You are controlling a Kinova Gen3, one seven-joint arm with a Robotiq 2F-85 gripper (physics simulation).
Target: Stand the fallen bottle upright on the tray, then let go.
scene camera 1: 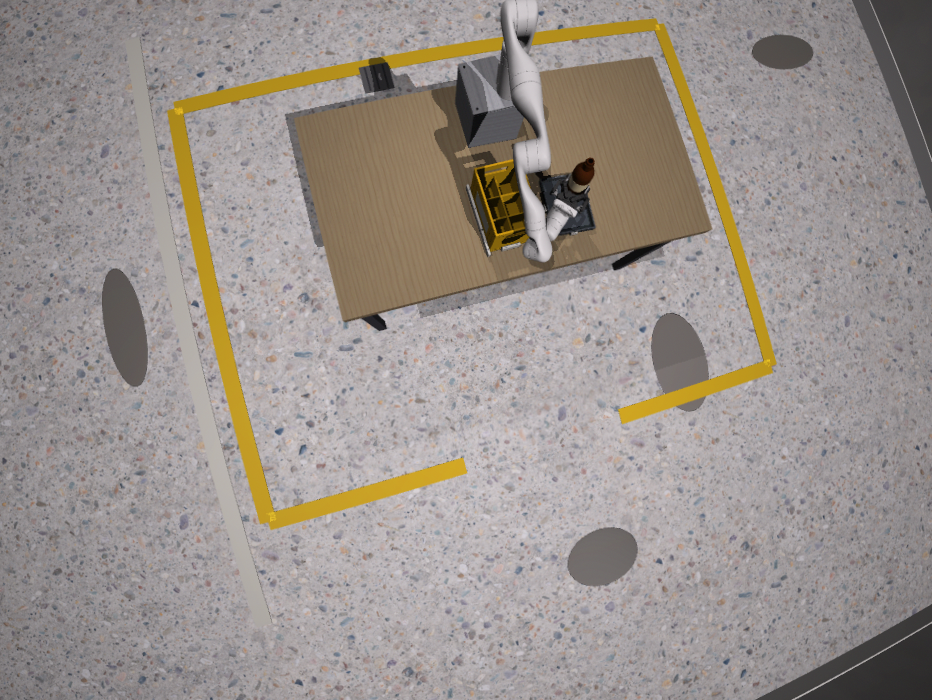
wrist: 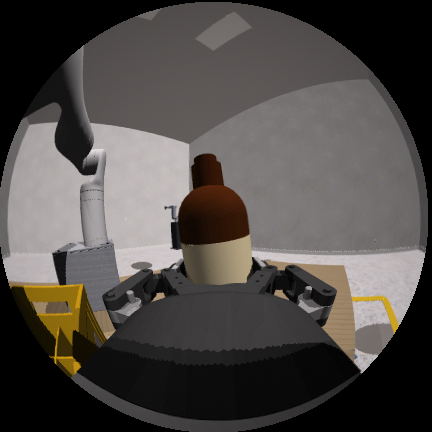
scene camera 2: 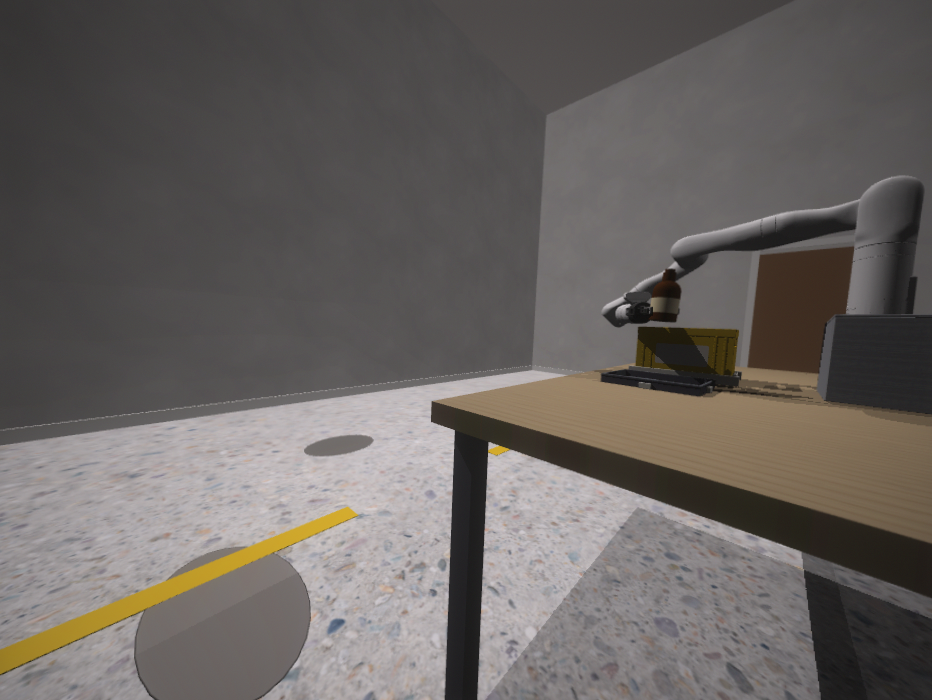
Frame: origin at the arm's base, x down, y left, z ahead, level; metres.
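Seen in the pictures: gripper, between the fingertips: (wrist: 218, 266) (scene camera 2: 664, 310); arm's base, origin of its link: (scene camera 1: 508, 89) (wrist: 95, 243) (scene camera 2: 875, 317).
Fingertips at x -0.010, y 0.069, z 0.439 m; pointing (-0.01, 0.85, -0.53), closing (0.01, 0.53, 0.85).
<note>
Offsets run from my fingertips to a thing's top centre. Level surfaces: height alone.
The brown bottle @[dx -0.125, dy -0.007, dz +0.000 m] (scene camera 1: 582, 175) (scene camera 2: 666, 294) (wrist: 214, 220) with a cream label is close to upright, neck up, in scene camera 2. Its base hangs in the air, with a visible gap above the dark tray (scene camera 1: 590, 217) (scene camera 2: 675, 388). My gripper (scene camera 2: 653, 309) (wrist: 218, 266) is shut on the bottle around its labelled lower body and reaches it from the side, roughly level. In the wrist view the bottle stands between the two fingers, and its lower end and the fingertips are hidden by the gripper's body. The tray does not show in the wrist view.
A yellow divided crate @[dx +0.048, dy -0.254, dz -0.069 m] (scene camera 1: 479, 197) (scene camera 2: 645, 351) (wrist: 47, 289) stands on the table @[dx +0.223 m] (scene camera 1: 391, 210) (scene camera 2: 678, 444) (wrist: 334, 280) right beside the tray, close to the arm's forearm. The grey box (scene camera 1: 489, 124) (scene camera 2: 877, 361) (wrist: 90, 272) stands near the arm's base. The table's edge lies just past the tray.
</note>
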